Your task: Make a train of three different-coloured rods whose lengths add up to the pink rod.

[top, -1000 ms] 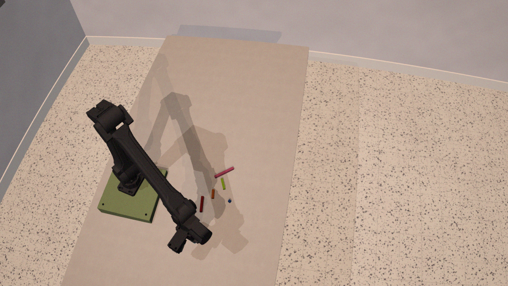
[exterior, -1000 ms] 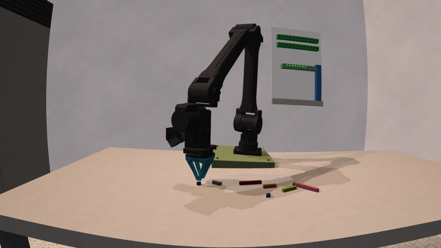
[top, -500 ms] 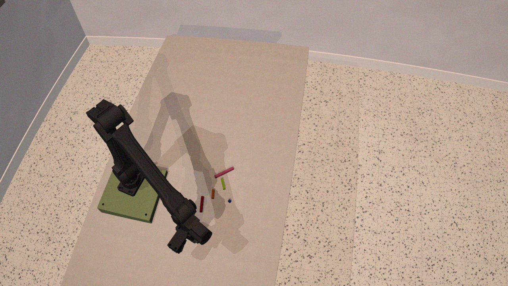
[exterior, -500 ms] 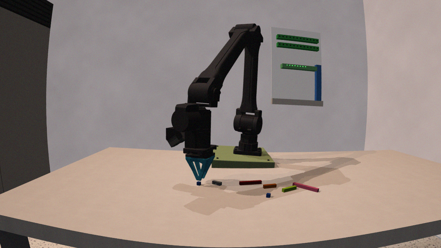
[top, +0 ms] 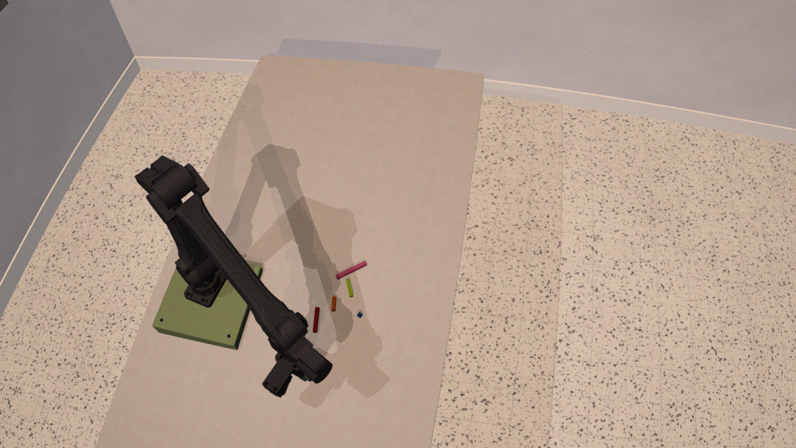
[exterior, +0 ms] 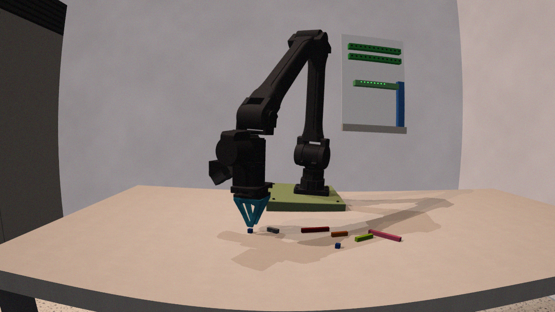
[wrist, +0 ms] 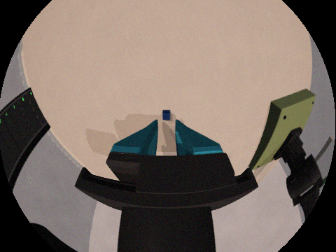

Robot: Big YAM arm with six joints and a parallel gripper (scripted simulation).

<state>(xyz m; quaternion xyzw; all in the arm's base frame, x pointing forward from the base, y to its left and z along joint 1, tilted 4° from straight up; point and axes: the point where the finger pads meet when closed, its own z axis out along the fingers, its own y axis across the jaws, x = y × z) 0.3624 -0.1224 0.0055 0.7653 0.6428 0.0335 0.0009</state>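
The grey rod lies 50 mm to the left of my hand, 20 mm below it and 20 mm behind it. Also, from my hand: red rod (150 mm to the left, 40 mm behind, 20 mm below); lime rod (270 mm to the left, 20 mm below, 10 mm ahead); orange rod (210 mm to the left, 20 mm below, 20 mm behind).
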